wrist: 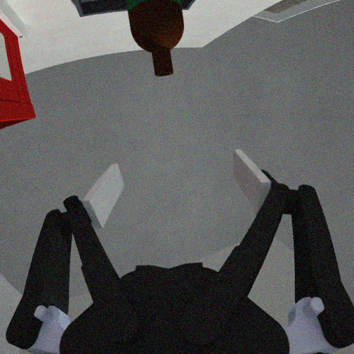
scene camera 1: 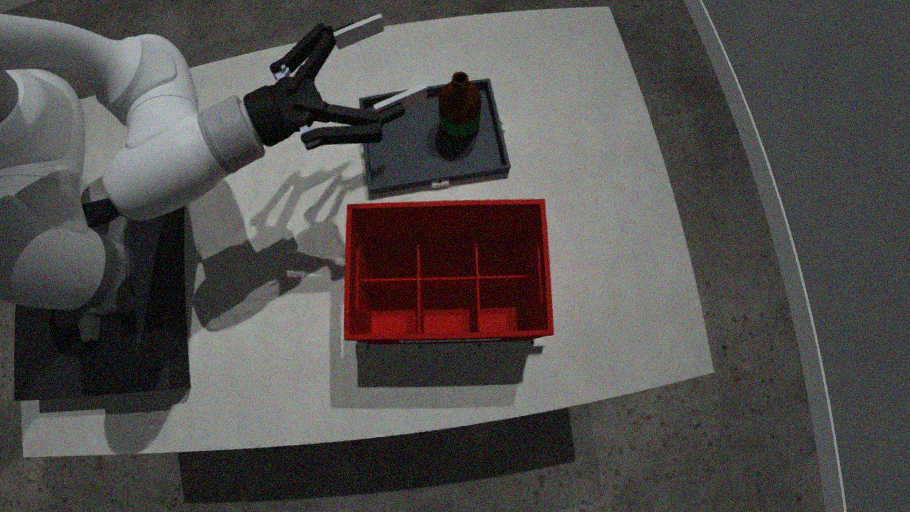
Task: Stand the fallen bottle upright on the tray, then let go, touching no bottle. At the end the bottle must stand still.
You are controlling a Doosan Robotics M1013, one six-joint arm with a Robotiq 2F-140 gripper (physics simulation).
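Frame: origin at the arm's base, x ahead, y left, z up, level; centimetres.
Where they show: gripper, between the fingertips: [scene camera 1: 402, 55]; arm's base, origin of its link: [scene camera 1: 94, 273].
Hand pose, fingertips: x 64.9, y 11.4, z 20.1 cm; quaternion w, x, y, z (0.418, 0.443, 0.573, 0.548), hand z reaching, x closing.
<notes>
Each offset is from my fingertips to the top centre of the thing. "spot": to the spot under its first point. Level surfaces: height alone.
A brown bottle {dz -11.1, dx +8.4, dy +1.8 cm} [scene camera 1: 459, 105] [wrist: 156, 25] with a green label stands upright on the dark grey tray {spot: dz -26.6, dx -2.7, dy -4.3 cm} [scene camera 1: 407, 166] [wrist: 102, 7], right of the tray's middle in the scene view. My gripper [scene camera 1: 380, 60] [wrist: 175, 168] is wide open with nothing between its fingers. It hangs up and to the left of the bottle in the scene view, apart from it; one finger shows over the tray's left part. In the wrist view the bottle's neck is beyond the fingertips, at the top. The bottle's base is cut off in the wrist view.
A red crate {dz -9.5, dx -0.5, dy -27.4 cm} [scene camera 1: 445, 203] [wrist: 17, 85] with several compartments stands beside the tray, toward the bottom of the scene view. The pale table {dz -27.0 cm} [scene camera 1: 610, 254] carries both. The arm's dark base block [scene camera 1: 159, 356] is at the left. A grey curved edge runs down the right side.
</notes>
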